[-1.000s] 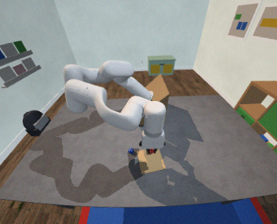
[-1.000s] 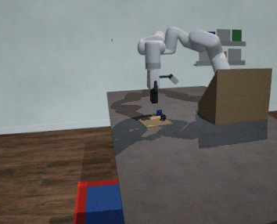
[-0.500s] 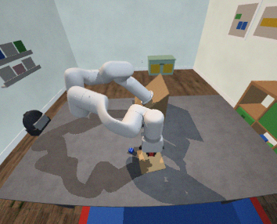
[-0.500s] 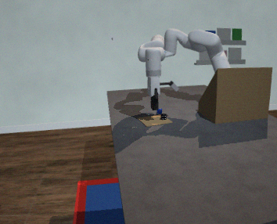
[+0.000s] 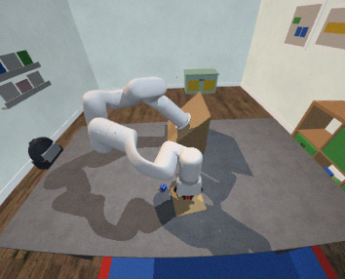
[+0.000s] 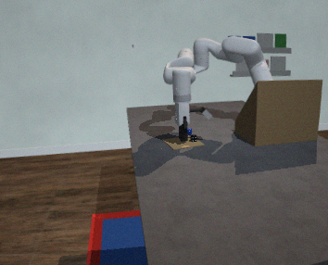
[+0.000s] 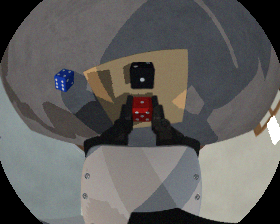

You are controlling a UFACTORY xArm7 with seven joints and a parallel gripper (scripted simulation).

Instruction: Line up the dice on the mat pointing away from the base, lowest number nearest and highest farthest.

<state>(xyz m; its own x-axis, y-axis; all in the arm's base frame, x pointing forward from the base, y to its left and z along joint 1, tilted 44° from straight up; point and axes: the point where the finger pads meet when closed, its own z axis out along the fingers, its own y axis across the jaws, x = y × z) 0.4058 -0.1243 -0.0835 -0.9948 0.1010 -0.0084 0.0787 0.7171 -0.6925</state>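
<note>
Right now my hand is 1 cm above the red die. Round my hand: tan mat: 3 cm below; black die: 5 cm behind, 2 cm below; blue die: 6 cm behind, 11 cm to the right, 2 cm below.
</note>
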